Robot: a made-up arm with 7 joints. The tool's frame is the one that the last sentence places.
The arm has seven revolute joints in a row. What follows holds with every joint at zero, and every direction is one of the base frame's. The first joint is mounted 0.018 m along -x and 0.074 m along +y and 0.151 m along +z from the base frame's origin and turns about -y. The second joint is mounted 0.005 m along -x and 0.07 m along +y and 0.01 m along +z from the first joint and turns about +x. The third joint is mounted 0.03 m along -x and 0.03 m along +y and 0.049 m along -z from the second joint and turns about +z. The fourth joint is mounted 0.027 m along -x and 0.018 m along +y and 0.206 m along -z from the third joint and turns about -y. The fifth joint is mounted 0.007 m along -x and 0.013 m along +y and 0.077 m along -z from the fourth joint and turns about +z. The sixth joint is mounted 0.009 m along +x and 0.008 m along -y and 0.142 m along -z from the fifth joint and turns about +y. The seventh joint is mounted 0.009 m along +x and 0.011 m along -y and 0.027 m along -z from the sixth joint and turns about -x. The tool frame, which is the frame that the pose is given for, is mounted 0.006 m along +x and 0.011 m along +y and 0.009 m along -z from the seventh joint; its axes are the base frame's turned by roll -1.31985, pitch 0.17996 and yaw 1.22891 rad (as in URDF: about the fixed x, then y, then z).
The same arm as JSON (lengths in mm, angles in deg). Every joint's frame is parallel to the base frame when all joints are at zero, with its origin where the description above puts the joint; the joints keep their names.
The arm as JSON. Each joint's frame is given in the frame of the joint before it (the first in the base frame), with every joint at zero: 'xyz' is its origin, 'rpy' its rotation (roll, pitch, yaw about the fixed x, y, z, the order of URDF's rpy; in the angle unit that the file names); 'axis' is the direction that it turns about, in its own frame. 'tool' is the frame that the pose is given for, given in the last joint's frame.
{"units": {"length": "mm", "angle": "deg"}, "joints": [{"name": "joint 1", "type": "revolute", "origin": {"xyz": [-18.0, 74.0, 151.0], "rpy": [0.0, 0.0, 0.0]}, "axis": [0.0, -1.0, 0.0]}, {"name": "joint 2", "type": "revolute", "origin": {"xyz": [-5.0, 70.0, 10.0], "rpy": [0.0, 0.0, 0.0]}, "axis": [1.0, 0.0, 0.0]}, {"name": "joint 3", "type": "revolute", "origin": {"xyz": [-30.0, 30.0, -49.0], "rpy": [0.0, 0.0, 0.0]}, "axis": [0.0, 0.0, 1.0]}, {"name": "joint 4", "type": "revolute", "origin": {"xyz": [-27.0, 18.0, -206.0], "rpy": [0.0, 0.0, 0.0]}, "axis": [0.0, -1.0, 0.0]}, {"name": "joint 5", "type": "revolute", "origin": {"xyz": [-7.0, 13.0, -77.0], "rpy": [0.0, 0.0, 0.0]}, "axis": [0.0, 0.0, 1.0]}, {"name": "joint 6", "type": "revolute", "origin": {"xyz": [9.0, -8.0, -142.0], "rpy": [0.0, 0.0, 0.0]}, "axis": [0.0, 1.0, 0.0]}, {"name": "joint 7", "type": "revolute", "origin": {"xyz": [9.0, -11.0, -27.0], "rpy": [0.0, 0.0, 0.0]}, "axis": [-1.0, 0.0, 0.0]}], "tool": {"origin": {"xyz": [6.0, 11.0, -9.0], "rpy": [-75.62, 10.31, 70.41]}}}
